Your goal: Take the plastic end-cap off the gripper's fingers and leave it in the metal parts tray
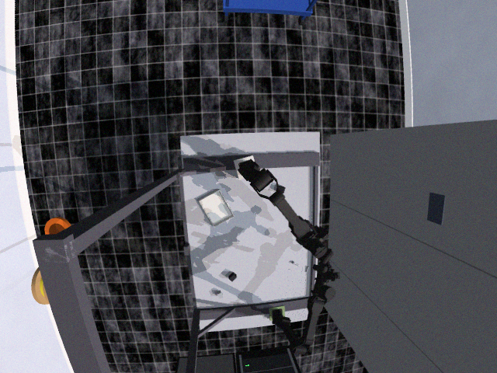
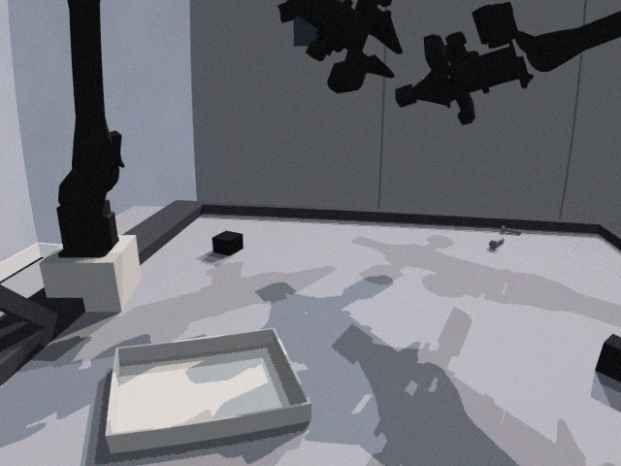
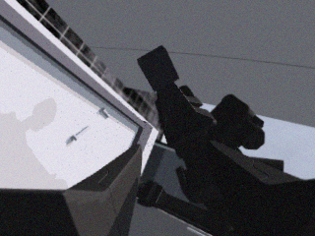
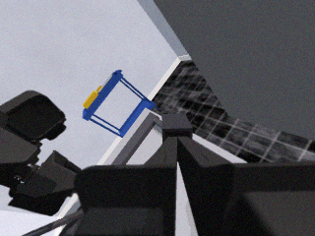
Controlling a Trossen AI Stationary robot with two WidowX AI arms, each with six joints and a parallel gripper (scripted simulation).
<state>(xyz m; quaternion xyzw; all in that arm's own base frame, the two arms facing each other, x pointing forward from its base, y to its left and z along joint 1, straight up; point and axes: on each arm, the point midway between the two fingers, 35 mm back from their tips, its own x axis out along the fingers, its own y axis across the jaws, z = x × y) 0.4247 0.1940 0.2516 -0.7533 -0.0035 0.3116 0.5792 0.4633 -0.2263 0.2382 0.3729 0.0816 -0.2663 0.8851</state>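
Right now my left hand is 8 cm short of the black plastic end-cap, 7 cm to the left of it and 7 cm above it. The rest, counted from my left hand: metal part (4 cm behind, 21 cm to the right, 31 cm below); then metal parts tray (41 cm behind, 23 cm to the left, 31 cm below).
My right gripper is now 20 mm short of the black plastic end-cap, 30 mm to the right of it and 10 mm above it. The rest, counted from my right hand: metal part: 110 mm behind, 120 mm to the right, 260 mm below; metal parts tray: 470 mm behind, 320 mm to the left, 260 mm below.
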